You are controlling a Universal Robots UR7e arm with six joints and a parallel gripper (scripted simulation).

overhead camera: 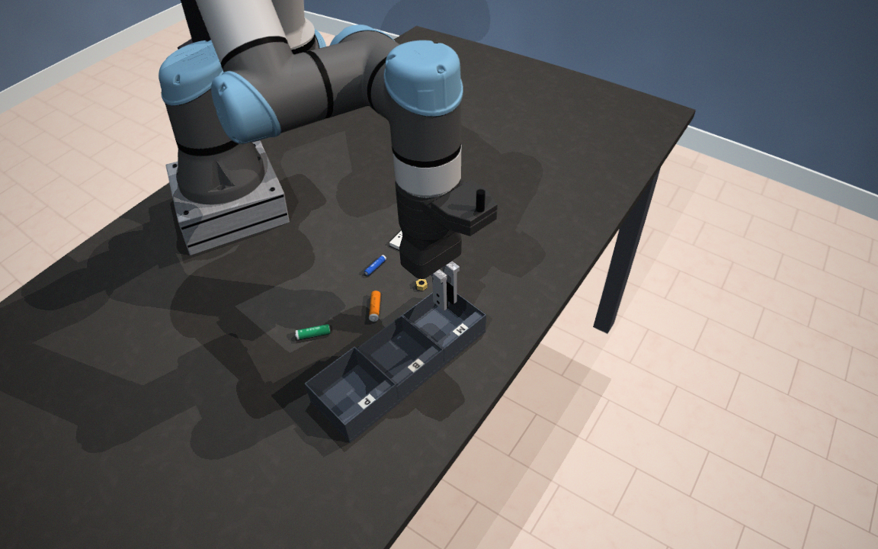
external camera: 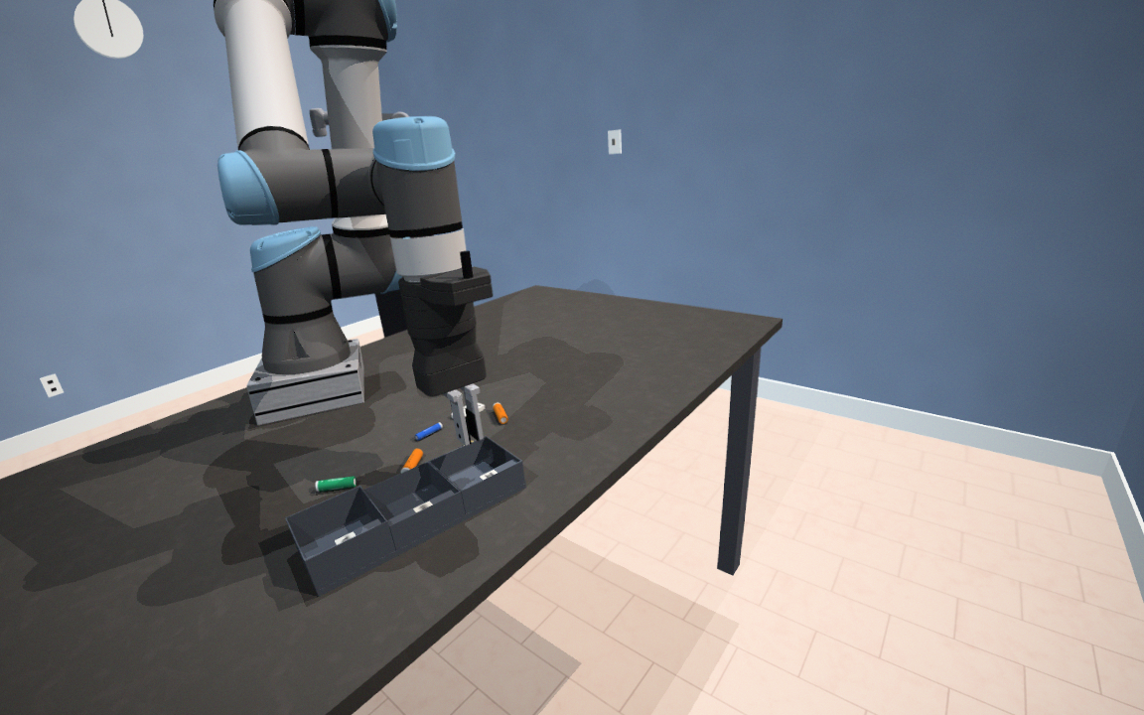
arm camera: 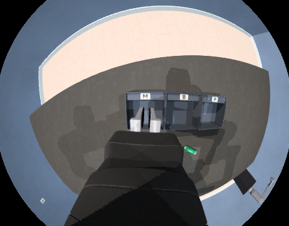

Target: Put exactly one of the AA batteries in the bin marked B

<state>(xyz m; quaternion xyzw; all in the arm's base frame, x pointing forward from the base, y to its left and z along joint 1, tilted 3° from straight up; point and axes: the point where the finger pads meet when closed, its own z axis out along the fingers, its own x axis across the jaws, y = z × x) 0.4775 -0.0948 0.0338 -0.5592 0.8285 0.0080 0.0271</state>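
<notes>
Right now the green battery is 170 mm behind my hand, 80 mm to the right of it and 80 mm below it. The rest, counted from my hand: bin 70 mm to the right, 70 mm below, 30 mm behind; then brass nut 90 mm below, 70 mm to the left, 70 mm behind; then blue battery 160 mm behind, 90 mm below, 80 mm to the left.
</notes>
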